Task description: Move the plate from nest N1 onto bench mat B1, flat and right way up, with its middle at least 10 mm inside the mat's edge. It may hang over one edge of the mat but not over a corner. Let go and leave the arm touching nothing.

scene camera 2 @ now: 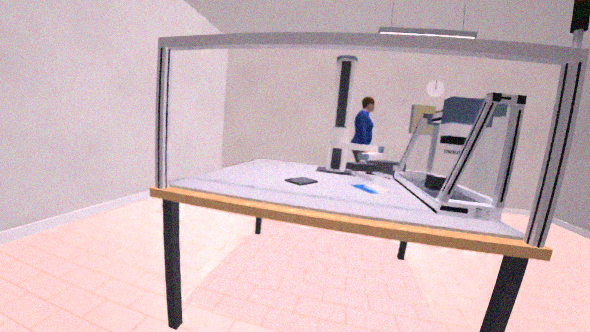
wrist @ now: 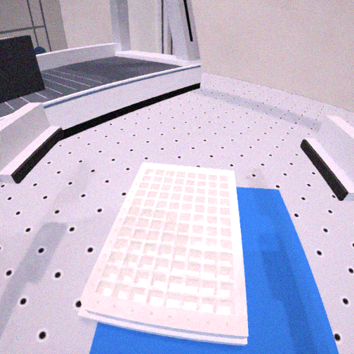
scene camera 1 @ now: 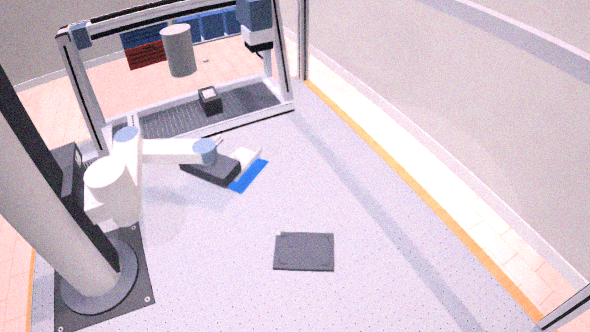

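Where they show: gripper, fingertip midpoint: (scene camera 2: 381, 177) (scene camera 1: 239, 143); arm's base, link origin: (scene camera 2: 334, 172) (scene camera 1: 101, 277).
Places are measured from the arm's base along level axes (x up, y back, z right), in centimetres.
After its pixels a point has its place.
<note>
The white plate (scene camera 1: 244, 157) {y -55.9, x 2.9, z -25.4 cm} (scene camera 2: 381, 189) {y -56.8, x 2.8, z -27.0 cm} (wrist: 175, 240) lies flat and wells up on the blue bench mat B1 (scene camera 1: 254, 175) {y -56.2, x 1.5, z -16.9 cm} (scene camera 2: 365, 189) {y -56.2, x 1.5, z -18.7 cm} (wrist: 295, 280). In the wrist view it covers the mat's left part and hangs a little over the left edge. Its far end lies at or slightly past the mat's far edge; the mat's far left corner is hidden under it. My gripper (wrist: 181, 120) is open, its fingers wide apart beyond both sides of the plate, with nothing between them. In scene camera 1 my hand hides part of the mat.
A dark grey rectangular plate with corner marks (scene camera 1: 304, 251) {y -57.2, x 2.5, z 17.4 cm} (scene camera 2: 301, 181) {y -60.6, x 2.2, z 16.6 cm} lies on the bench. A framed machine with a dark deck (scene camera 1: 255, 97) (wrist: 115, 70) stands behind the mat and carries a black box (scene camera 1: 210, 102) {y -52.1, x 12.4, z -51.5 cm} (wrist: 19, 67). The arm's column (scene camera 1: 50, 215) {y -4.1, x 33.9, z 6.3 cm} (scene camera 2: 343, 95) {y -7.7, x 59.8, z -0.2 cm} stands at the left in scene camera 1.
</note>
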